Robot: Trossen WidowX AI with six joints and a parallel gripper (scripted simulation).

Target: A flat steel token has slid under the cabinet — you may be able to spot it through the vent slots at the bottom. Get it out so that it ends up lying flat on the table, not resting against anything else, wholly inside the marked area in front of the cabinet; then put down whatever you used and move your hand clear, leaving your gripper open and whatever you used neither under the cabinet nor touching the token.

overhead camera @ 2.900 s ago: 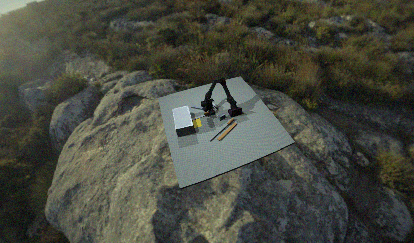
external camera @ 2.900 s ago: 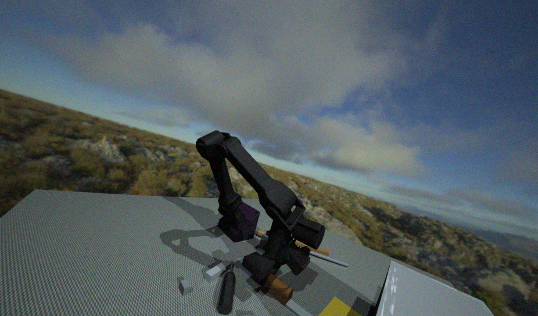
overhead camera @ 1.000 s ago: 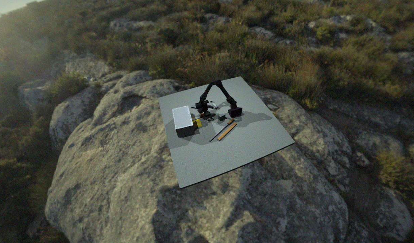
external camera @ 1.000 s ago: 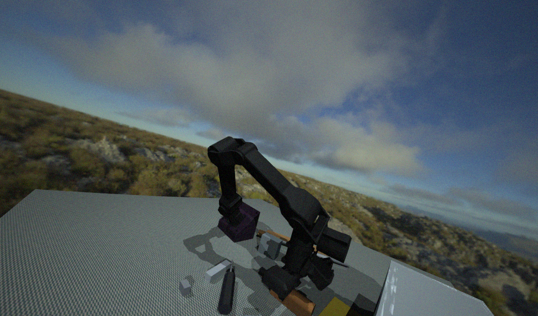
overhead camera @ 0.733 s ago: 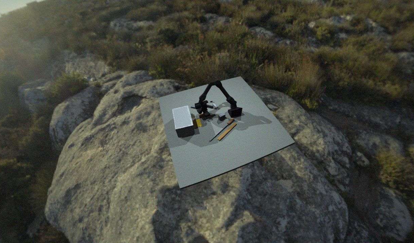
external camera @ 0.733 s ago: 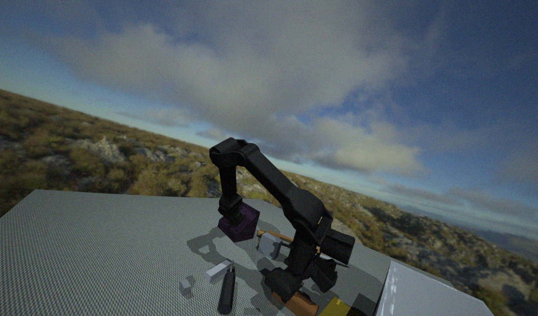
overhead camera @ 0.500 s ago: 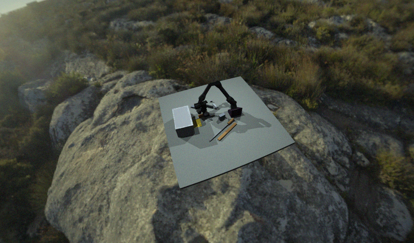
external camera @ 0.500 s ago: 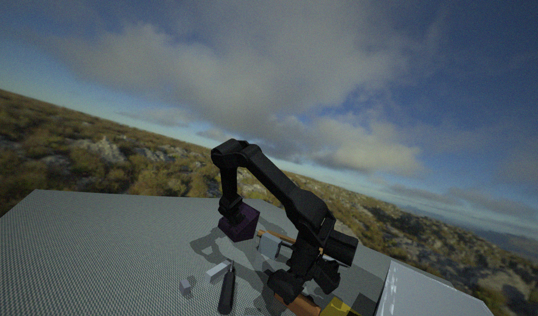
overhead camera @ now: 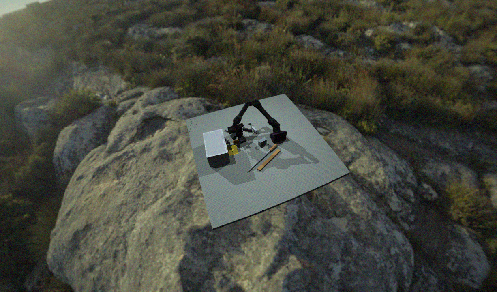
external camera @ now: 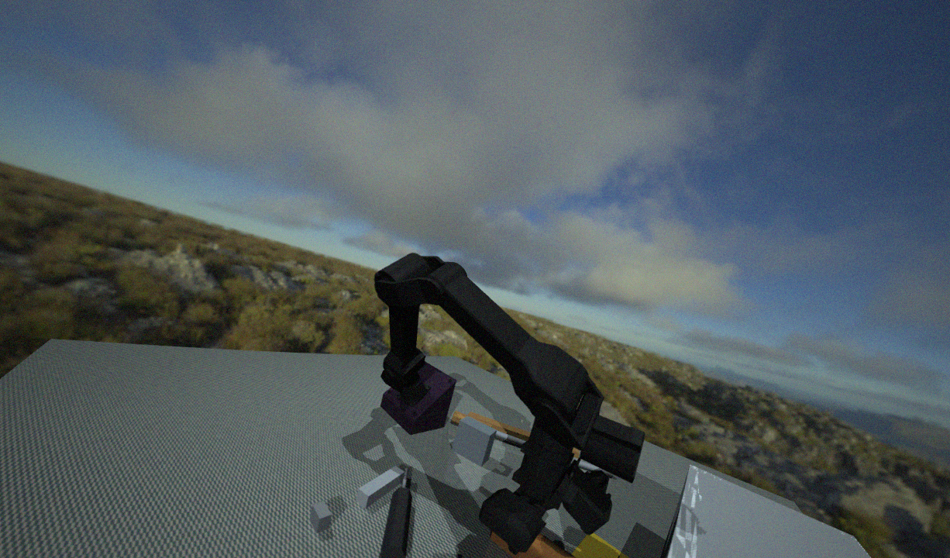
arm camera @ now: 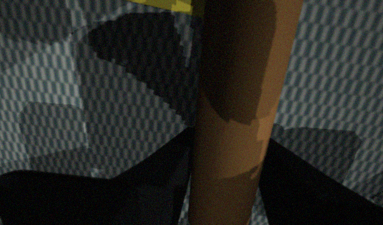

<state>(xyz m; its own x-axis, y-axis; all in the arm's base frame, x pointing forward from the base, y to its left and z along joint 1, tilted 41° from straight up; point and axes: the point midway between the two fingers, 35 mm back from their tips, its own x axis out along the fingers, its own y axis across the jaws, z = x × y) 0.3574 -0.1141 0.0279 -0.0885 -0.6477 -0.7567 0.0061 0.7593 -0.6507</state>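
Right now my gripper tip is 20 cm past the grey bar and 9 cm to the left of it. The rest, counted from my gripper tip: grey block: 18 cm behind, 13 cm to the left, 2 cm above; small grey cube: 19 cm to the right, 19 cm behind; wooden stick: 32 cm to the left, 16 cm behind.
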